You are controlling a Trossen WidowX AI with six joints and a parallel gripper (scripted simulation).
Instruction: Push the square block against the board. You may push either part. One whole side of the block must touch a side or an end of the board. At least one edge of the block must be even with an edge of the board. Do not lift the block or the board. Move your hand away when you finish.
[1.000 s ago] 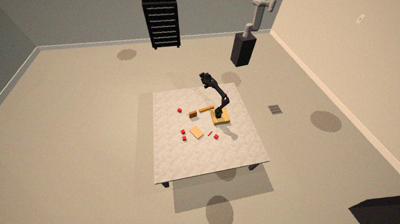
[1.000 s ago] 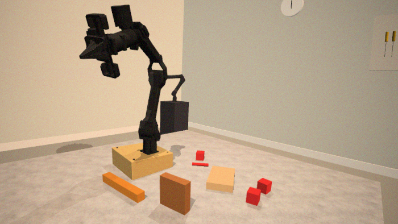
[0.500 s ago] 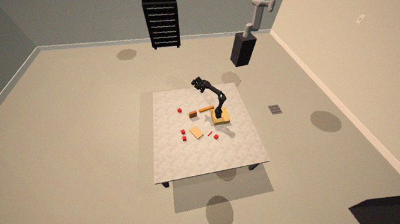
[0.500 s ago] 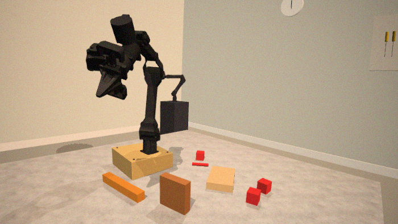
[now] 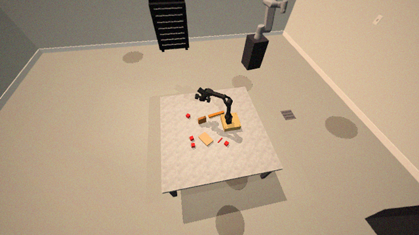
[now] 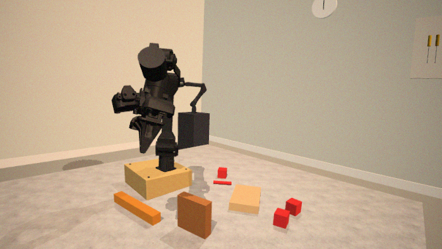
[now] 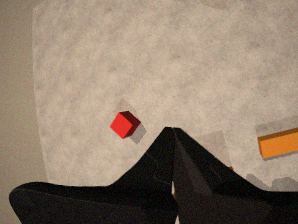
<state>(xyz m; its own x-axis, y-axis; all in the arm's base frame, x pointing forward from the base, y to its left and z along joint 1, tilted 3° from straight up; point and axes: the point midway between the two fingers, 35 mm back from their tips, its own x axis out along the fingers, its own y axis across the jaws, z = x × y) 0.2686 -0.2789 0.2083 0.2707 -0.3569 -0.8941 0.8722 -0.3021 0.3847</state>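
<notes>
My gripper tip is now 20 mm short of the brown square block, 140 mm to the right of it and 210 mm above it. The rest, counted from my gripper tip: thin red stick (110 mm behind, 460 mm to the left, 250 mm below); long orange board (190 mm behind, 80 mm to the left, 240 mm below); tan block (50 mm ahead, 390 mm to the left, 240 mm below).
</notes>
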